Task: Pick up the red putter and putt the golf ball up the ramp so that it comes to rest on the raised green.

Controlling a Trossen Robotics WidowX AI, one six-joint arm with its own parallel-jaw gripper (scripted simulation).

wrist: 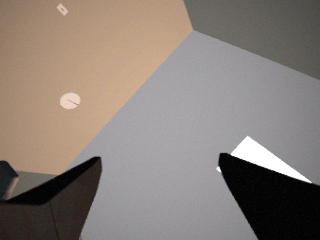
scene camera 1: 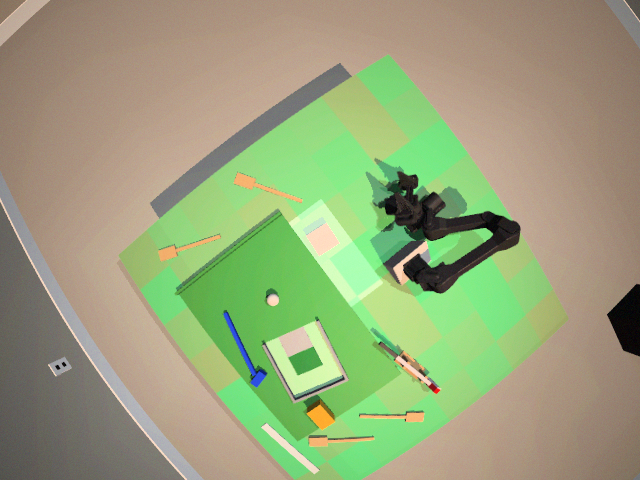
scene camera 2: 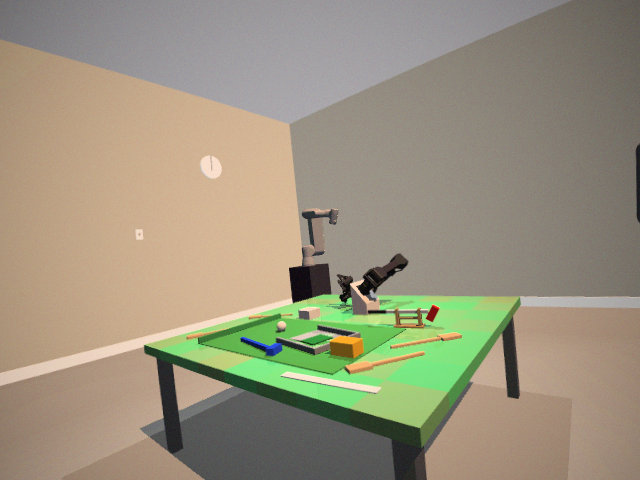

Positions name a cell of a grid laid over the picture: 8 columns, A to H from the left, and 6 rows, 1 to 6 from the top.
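Note:
The gripper (scene camera 1: E3) shows in the wrist view too, as the gripper (wrist: E5), and it's open and holds nothing.

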